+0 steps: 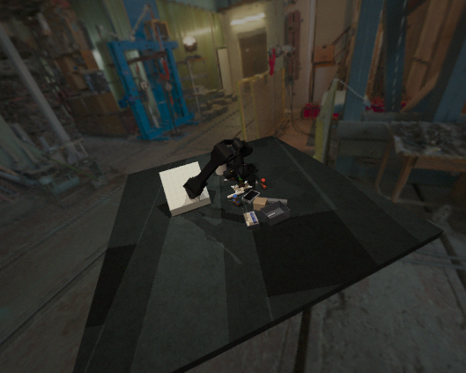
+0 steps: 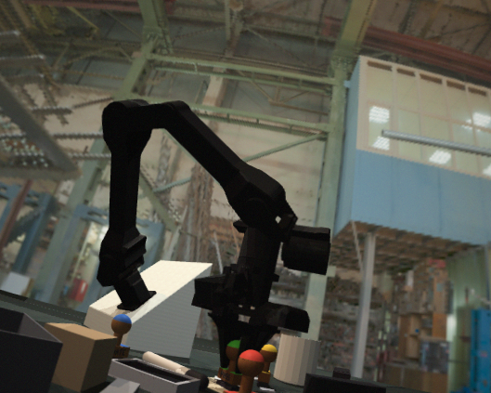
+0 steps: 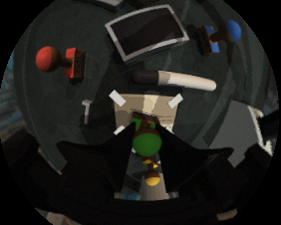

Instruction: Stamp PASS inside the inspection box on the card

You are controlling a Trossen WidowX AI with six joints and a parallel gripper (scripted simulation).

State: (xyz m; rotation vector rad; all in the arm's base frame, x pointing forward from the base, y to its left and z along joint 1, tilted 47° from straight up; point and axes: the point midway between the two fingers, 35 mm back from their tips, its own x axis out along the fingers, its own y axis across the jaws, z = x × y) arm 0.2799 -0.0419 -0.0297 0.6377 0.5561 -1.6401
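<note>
Now: the green-knobbed stamp right at my gripper tip. From my gripper tip the other things lie so: black-and-white pen (3 cm behind, 6 cm to the right, 1 cm below); yellow-topped stamp (1 cm behind, 10 cm to the left); cream card (3 cm below).
</note>
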